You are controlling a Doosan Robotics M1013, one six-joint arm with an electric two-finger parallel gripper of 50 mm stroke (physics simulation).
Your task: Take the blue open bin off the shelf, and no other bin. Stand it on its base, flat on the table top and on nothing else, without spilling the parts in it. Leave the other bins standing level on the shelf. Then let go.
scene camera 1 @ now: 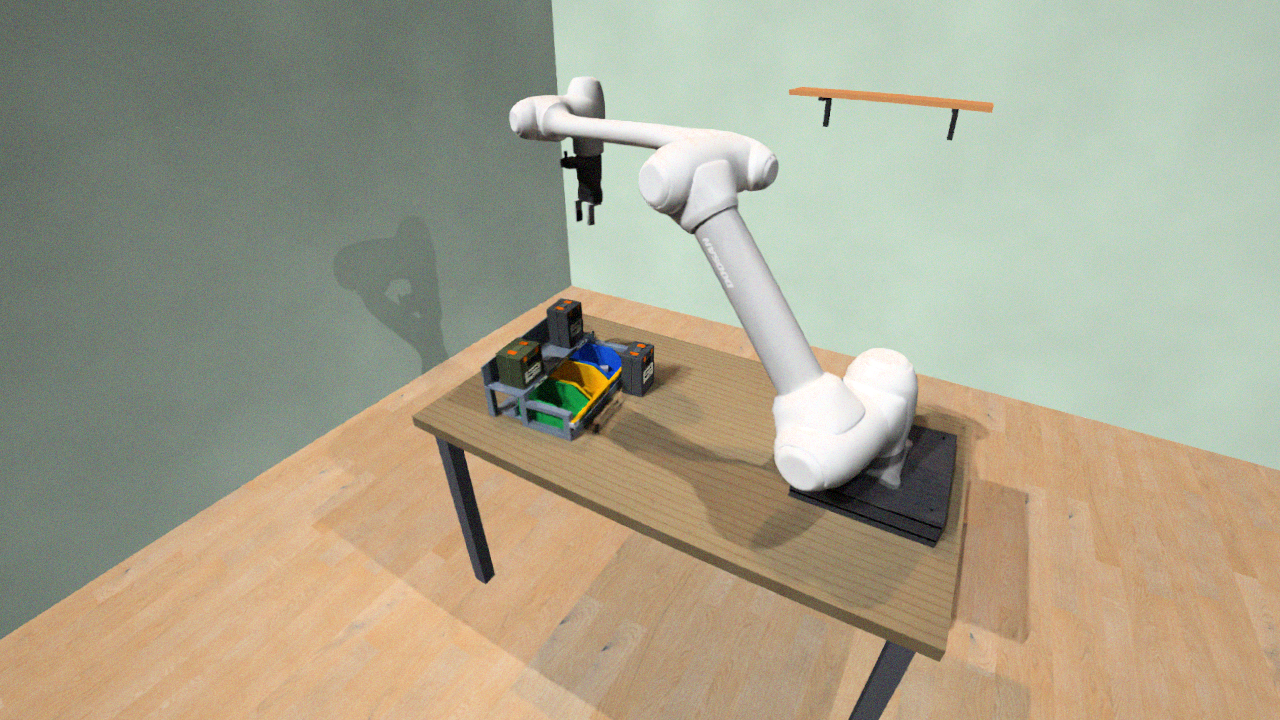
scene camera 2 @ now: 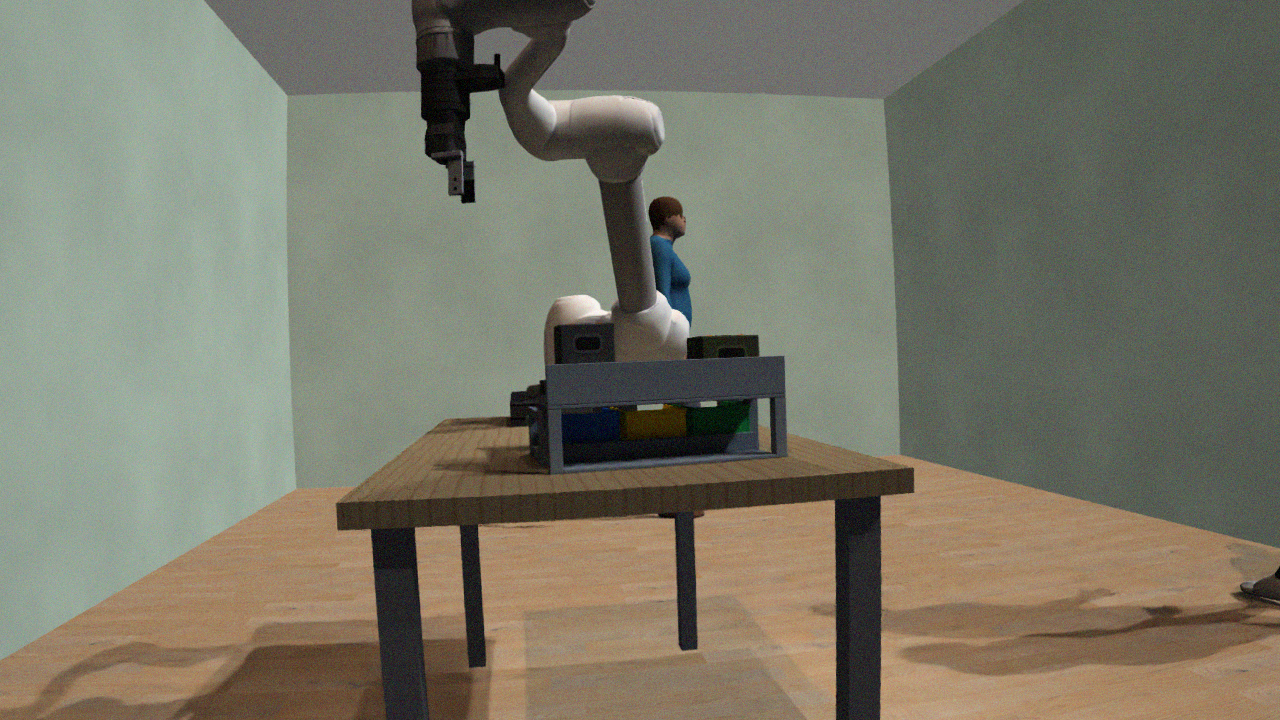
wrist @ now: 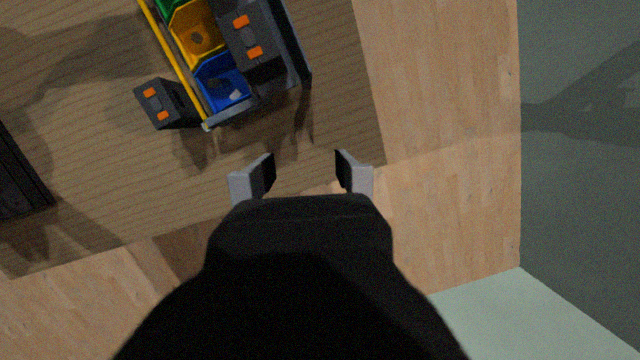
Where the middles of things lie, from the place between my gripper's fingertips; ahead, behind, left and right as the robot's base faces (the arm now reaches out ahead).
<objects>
Now: hand 150 mm past the blue bin (scene camera 2: 590,427), 170 mm to the right of it and 380 mm above it. The rest, counted from my hand: yellow bin (scene camera 1: 586,378) (160 mm behind, 280 mm to the left, 380 mm below); then green case (scene camera 1: 518,368) (80 mm behind, 410 mm to the left, 270 mm below); then green bin (scene camera 2: 730,417) (180 mm behind, 390 mm to the left, 380 mm below).
</objects>
